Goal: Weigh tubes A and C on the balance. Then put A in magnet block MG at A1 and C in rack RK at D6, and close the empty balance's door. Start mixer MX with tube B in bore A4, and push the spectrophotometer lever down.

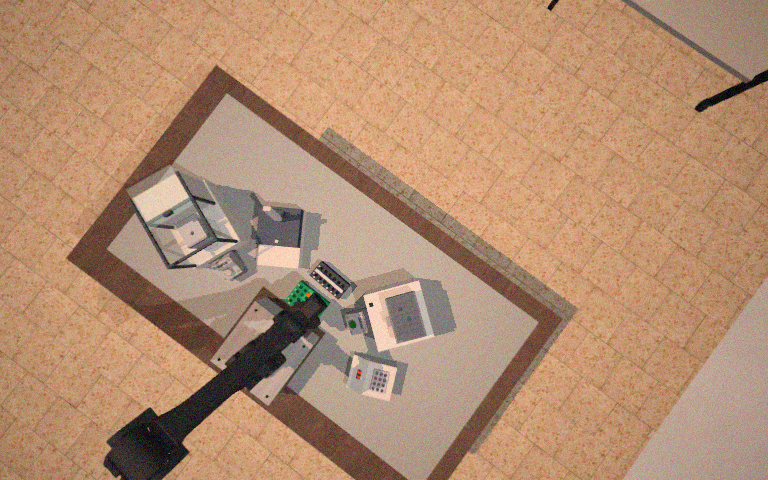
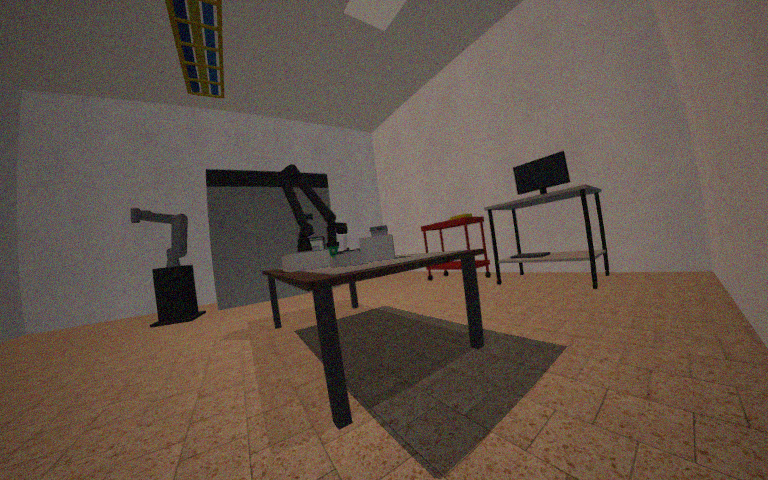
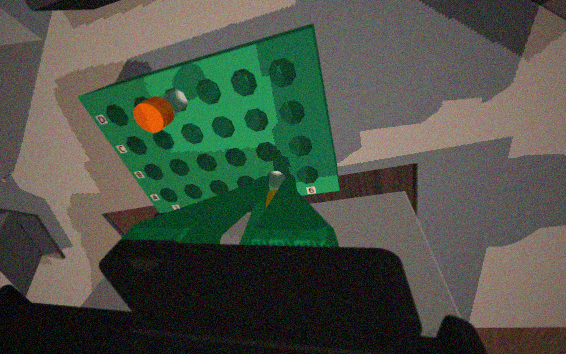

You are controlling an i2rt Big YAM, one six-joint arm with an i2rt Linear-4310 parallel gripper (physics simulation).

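Places are measured from the arm's base along level axes (x ahead, y right, z down), in metres.
Pixels of known places: gripper, fingertip midpoint: (image 3: 279, 185); arm's base at its link origin: (image 2: 305, 251).
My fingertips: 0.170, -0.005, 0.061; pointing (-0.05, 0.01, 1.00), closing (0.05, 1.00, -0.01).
Note:
For each thing: its middle in the pictures, then the offset to it from my fingertips, as dx, dy, dz. "spot": a spot on its surface instead.
- yellow cap at the middle of its body: (image 3: 277, 181) -0.003, -0.002, +0.008
- green rack at the middle of its body: (image 3: 223, 134) (image 1: 307, 301) +0.020, -0.037, +0.024
- orange-capped tube at the middle of its body: (image 3: 174, 101) (image 1: 309, 294) +0.046, -0.051, +0.008
- Hole D6 at a spot on its surface: (image 3: 282, 72) spot: +0.053, +0.002, +0.032
- glass-walled balance at a spot on its surface: (image 1: 192, 232) spot: -0.076, -0.436, -0.097
- white box with a dark recessed top, body centre: (image 1: 279, 237) +0.102, -0.262, -0.011
- small unit with a green spot, surface spot: (image 1: 352, 324) spot: +0.097, +0.121, -0.031
- larger white device at a spot on its surface: (image 1: 381, 316) spot: +0.195, +0.157, -0.095
- keypad unit at the middle of its body: (image 1: 371, 376) (image 2: 347, 258) +0.023, +0.296, +0.005
- small grey object at a spot on its surface: (image 1: 229, 264) spot: -0.079, -0.301, -0.032
The gripper (image 1: 318, 306) (image 2: 333, 251) (image 3: 272, 194) has its green fingers closed on the yellow cap (image 3: 270, 199) of a tube standing at A5 of the green rack (image 3: 296, 41) (image 1: 304, 284). Most of that cap is hidden by the fingers. An orange-capped tube (image 3: 153, 115) (image 1: 308, 294) stands upright at D3. Hole D6 (image 3: 282, 72) is empty. The glass-walled balance (image 1: 192, 232) stands at the table's left; its door state is unclear. Tube letters are unreadable. A dark block with rows of bores (image 1: 331, 279) sits beside the rack.
A white box with a dark recessed top (image 1: 279, 228) stands between balance and rack. Right of the rack are a small unit with a green spot (image 1: 352, 324), a larger white device (image 1: 381, 316) and a keypad unit (image 1: 370, 376). A small grey object (image 1: 229, 264) lies beside the balance.

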